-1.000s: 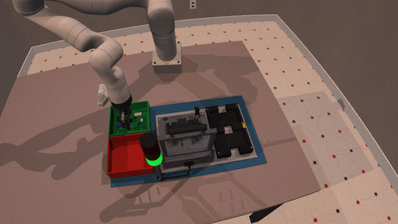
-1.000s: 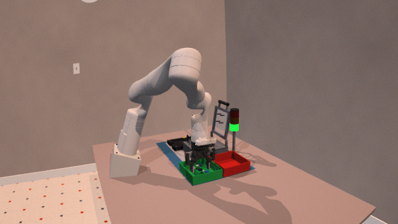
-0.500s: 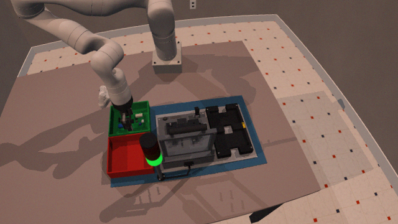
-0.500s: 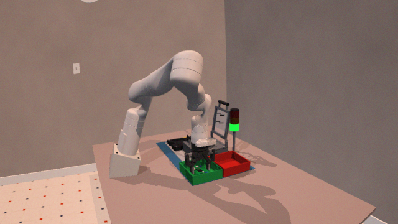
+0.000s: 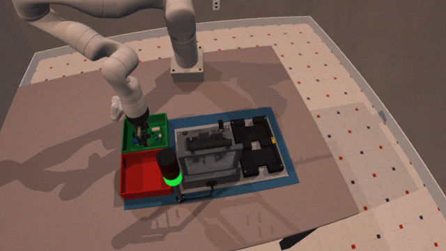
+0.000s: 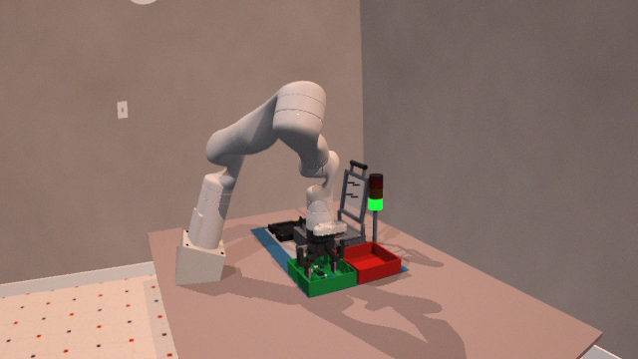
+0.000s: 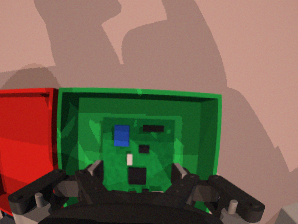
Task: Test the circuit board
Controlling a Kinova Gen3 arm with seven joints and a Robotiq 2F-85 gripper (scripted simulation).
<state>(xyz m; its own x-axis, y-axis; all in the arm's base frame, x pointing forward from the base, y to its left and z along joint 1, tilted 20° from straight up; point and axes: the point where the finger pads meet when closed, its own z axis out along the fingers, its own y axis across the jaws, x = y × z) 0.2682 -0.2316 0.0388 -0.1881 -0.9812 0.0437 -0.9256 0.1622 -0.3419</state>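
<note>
Right now my hand is 10 mm above the green bin. Also, from my hand: red bin: 150 mm ahead, 30 mm to the right, 10 mm below; then green circuit board: 10 mm below; then tester lid: 250 mm ahead, 160 mm above, 150 mm to the left.
</note>
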